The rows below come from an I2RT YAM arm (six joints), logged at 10 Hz.
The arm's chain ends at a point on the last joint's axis. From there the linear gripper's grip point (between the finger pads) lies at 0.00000 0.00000 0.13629 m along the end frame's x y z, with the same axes.
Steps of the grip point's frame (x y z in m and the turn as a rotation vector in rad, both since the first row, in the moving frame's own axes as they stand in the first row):
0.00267, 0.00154, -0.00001, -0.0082, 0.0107, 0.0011
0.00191, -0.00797, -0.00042, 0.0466, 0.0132, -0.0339
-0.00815, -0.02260, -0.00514, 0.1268, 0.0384, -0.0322
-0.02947, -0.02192, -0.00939, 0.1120, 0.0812, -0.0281
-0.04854, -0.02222, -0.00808, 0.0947, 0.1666, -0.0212
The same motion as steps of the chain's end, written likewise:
0.00121, 0.00042, 0.00000, -0.0082, 0.0107, 0.0011
0.00022, -0.00159, -0.00026, 0.0466, 0.0132, -0.0339
-0.01309, -0.00529, -0.00395, 0.1268, 0.0384, -0.0322
-0.04029, -0.00655, -0.00809, 0.1120, 0.0812, -0.0281
-0.07097, -0.00915, -0.00559, 0.0947, 0.1666, -0.0212

